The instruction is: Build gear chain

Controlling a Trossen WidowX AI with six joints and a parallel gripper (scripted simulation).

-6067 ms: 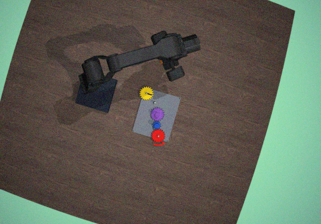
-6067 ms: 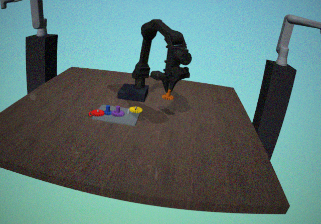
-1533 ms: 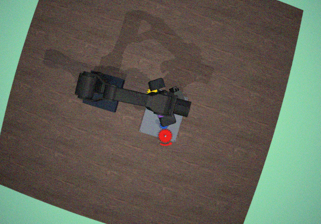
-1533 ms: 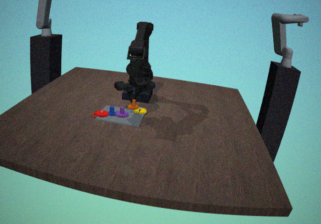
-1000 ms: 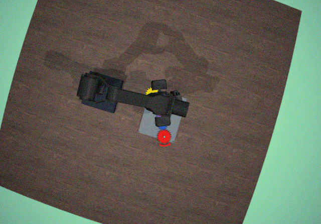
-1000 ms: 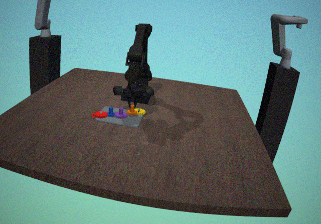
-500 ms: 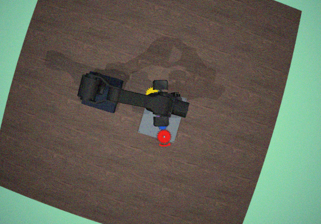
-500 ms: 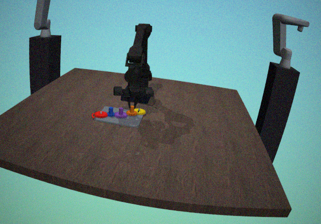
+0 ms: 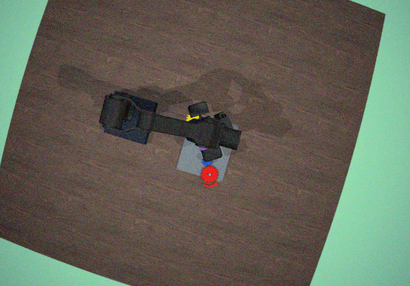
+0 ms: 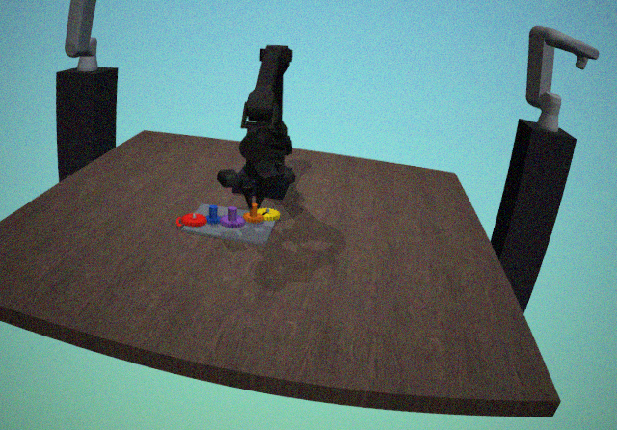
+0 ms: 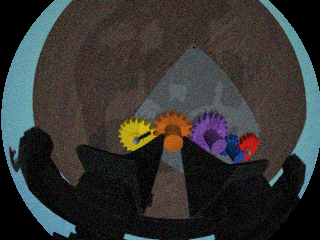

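My gripper tip is 1 cm above the orange gear. The rest, counted from my gripper tip: yellow gear (5 cm behind, 3 cm to the left, 3 cm below); blue gear (4 cm ahead, 9 cm to the right, 2 cm below); purple gear (3 cm ahead, 5 cm to the right, 2 cm below).
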